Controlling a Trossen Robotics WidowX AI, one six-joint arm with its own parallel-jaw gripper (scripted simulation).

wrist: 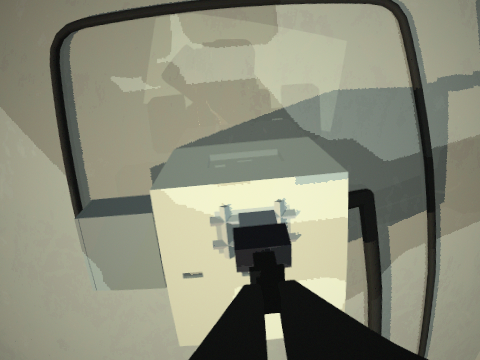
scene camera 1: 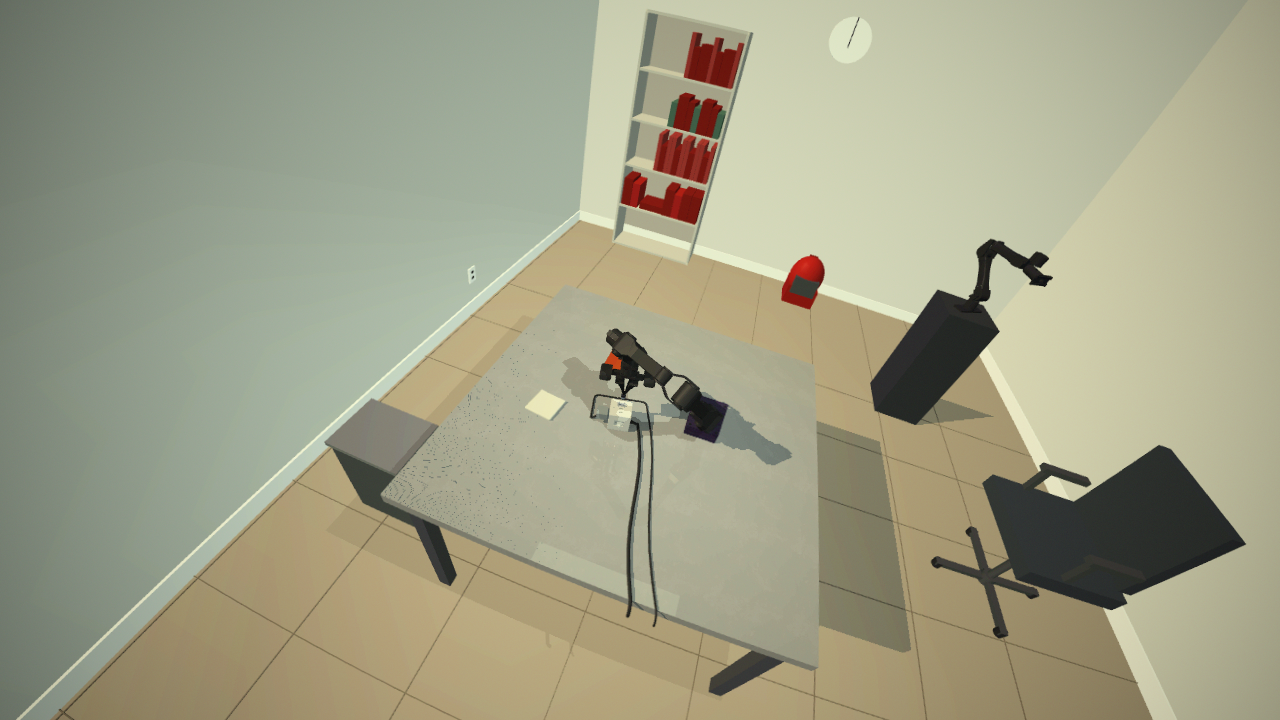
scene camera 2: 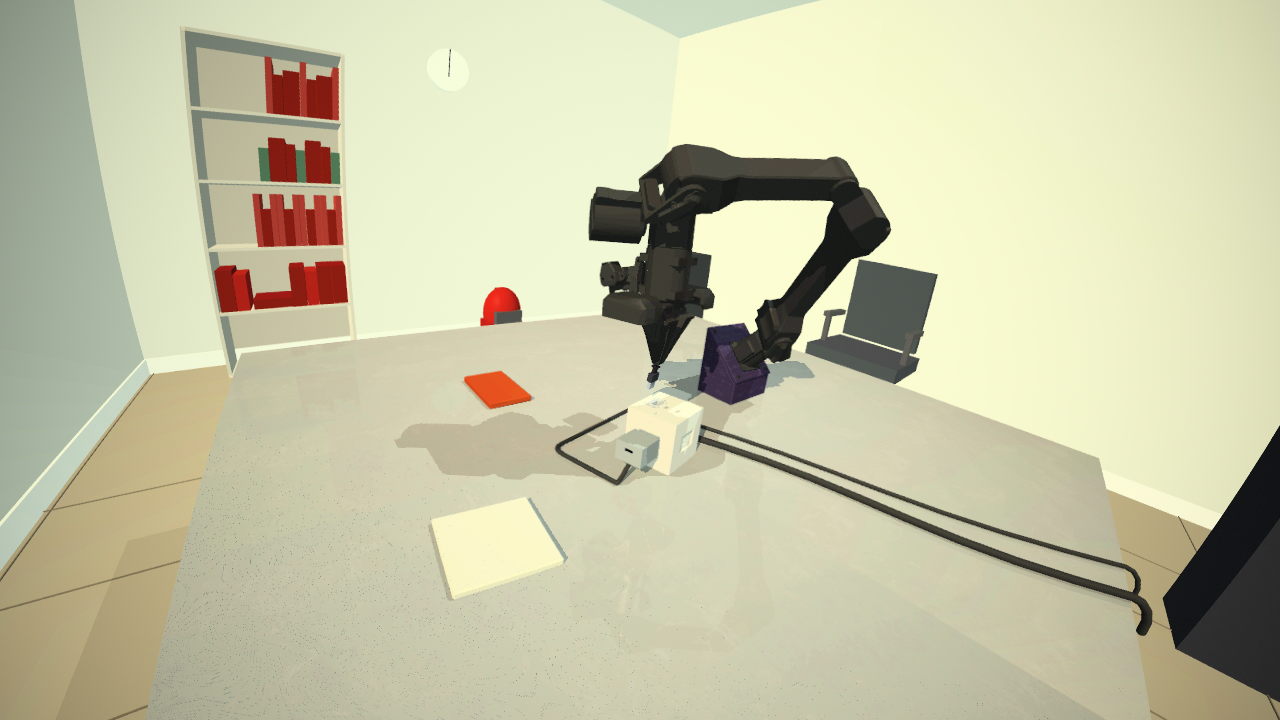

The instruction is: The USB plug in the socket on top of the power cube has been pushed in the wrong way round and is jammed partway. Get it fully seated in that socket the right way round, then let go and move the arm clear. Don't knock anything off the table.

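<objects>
Gripper in the wrist view [269, 297], scene camera 1, scene camera 2. Same spot on the gripper: [scene camera 1: 631, 383] and [scene camera 2: 683, 315].
</objects>
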